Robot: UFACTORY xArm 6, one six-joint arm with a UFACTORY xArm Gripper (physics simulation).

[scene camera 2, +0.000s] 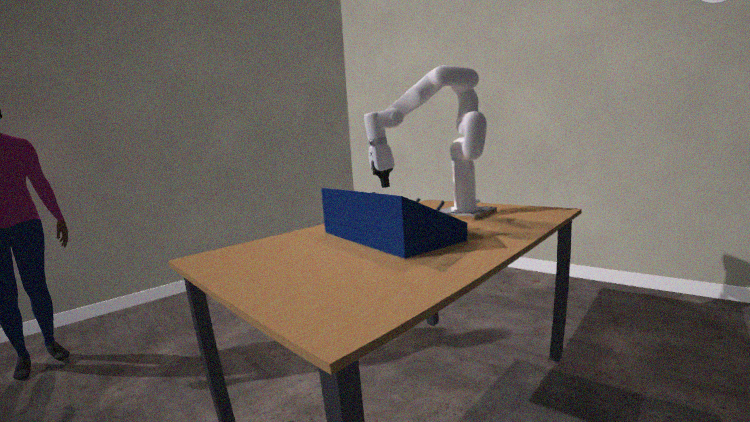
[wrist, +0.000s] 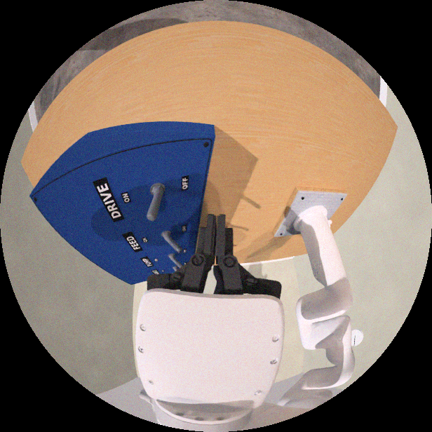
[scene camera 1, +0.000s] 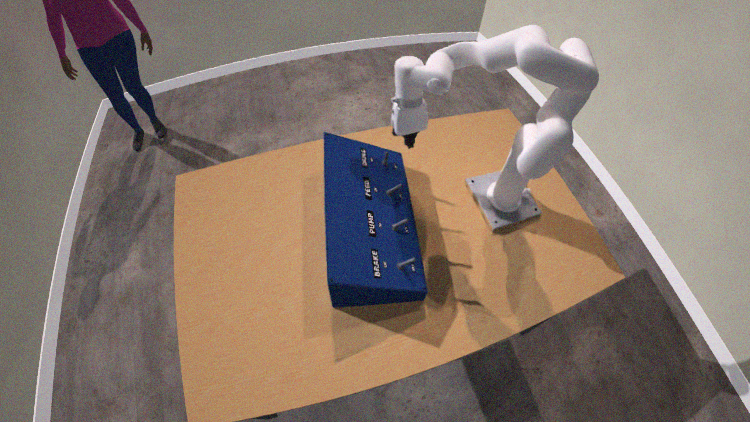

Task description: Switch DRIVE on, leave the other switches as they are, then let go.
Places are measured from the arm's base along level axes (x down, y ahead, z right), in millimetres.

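Where they show: gripper, fingertip midpoint: (scene camera 2: 385,187) (scene camera 1: 409,145); arm's base, origin of the base link: (scene camera 2: 465,209) (scene camera 1: 503,197).
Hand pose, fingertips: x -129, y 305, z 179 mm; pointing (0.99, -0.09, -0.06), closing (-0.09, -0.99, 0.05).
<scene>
Things, the pixels of their top centre, and the offset from my fingertips. Level surfaces: height alone.
- FEED lever, middle of its top: (scene camera 1: 396,184) dx +21, dy +81, dz -125 mm
- PUMP lever, middle of its top: (scene camera 1: 402,219) dx +21, dy +101, dz -244 mm
- BRAKE lever, middle of its top: (scene camera 1: 408,259) dx +21, dy +121, dz -362 mm
- wooden table, its level: dx +150 mm
The blue sloped switch panel (scene camera 1: 348,209) (scene camera 2: 364,220) (wrist: 145,135) stands on the table. Its DRIVE lever (scene camera 1: 386,159) (wrist: 154,204) stands between the ON and OFF marks, tipped a little to the ON side in the wrist view. The FEED lever (scene camera 1: 394,191) (wrist: 172,242), PUMP lever (scene camera 1: 400,226) and BRAKE lever (scene camera 1: 406,264) lean differently from it; FEED leans toward its OFF side. My gripper (scene camera 1: 410,146) (scene camera 2: 385,185) (wrist: 216,222) is shut and empty. It hangs above and beside the DRIVE end of the panel, apart from the DRIVE lever. The levers are largely hidden in scene camera 2.
The wooden table (scene camera 1: 241,236) (scene camera 2: 293,293) (wrist: 280,85) bears the panel and the arm's base plate (scene camera 1: 493,217) (wrist: 320,196), which is on the panel's OFF side. A person (scene camera 1: 102,44) (scene camera 2: 23,209) stands on the floor beyond the table.
</scene>
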